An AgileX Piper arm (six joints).
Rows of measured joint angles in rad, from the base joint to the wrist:
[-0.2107 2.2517 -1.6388 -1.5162 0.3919 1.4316]
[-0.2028 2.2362 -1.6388 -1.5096 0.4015 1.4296]
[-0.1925 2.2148 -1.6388 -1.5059 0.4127 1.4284]
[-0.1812 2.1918 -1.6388 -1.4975 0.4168 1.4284]
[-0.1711 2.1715 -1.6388 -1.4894 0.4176 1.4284]
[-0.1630 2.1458 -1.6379 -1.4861 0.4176 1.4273]
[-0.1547 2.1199 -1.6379 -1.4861 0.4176 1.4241]
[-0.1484 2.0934 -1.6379 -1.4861 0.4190 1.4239]
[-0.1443 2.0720 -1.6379 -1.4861 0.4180 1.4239]
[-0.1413 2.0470 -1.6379 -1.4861 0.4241 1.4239]
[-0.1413 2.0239 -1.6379 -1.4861 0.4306 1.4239]
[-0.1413 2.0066 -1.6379 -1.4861 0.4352 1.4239]
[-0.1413 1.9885 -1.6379 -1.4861 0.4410 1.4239]
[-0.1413 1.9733 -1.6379 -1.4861 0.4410 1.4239]
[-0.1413 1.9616 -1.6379 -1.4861 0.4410 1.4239]
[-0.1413 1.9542 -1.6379 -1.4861 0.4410 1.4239]
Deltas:
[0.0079 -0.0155 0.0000 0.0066 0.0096 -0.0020]
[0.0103 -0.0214 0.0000 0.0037 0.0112 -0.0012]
[0.0113 -0.0230 0.0000 0.0084 0.0041 0.0000]
[0.0101 -0.0203 0.0000 0.0081 0.0008 0.0000]
[0.0081 -0.0257 0.0009 0.0033 0.0000 -0.0011]
[0.0083 -0.0259 0.0000 0.0000 0.0000 -0.0032]
[0.0063 -0.0265 0.0000 0.0000 0.0014 -0.0002]
[0.0041 -0.0214 0.0000 0.0000 -0.0010 0.0000]
[0.0030 -0.0250 0.0000 0.0000 0.0061 0.0000]
[0.0000 -0.0231 0.0000 0.0000 0.0065 0.0000]
[0.0000 -0.0173 0.0000 0.0000 0.0046 0.0000]
[0.0000 -0.0181 0.0000 0.0000 0.0058 0.0000]
[0.0000 -0.0152 0.0000 0.0000 0.0000 0.0000]
[0.0000 -0.0117 0.0000 0.0000 0.0000 0.0000]
[0.0000 -0.0074 0.0000 0.0000 0.0000 0.0000]

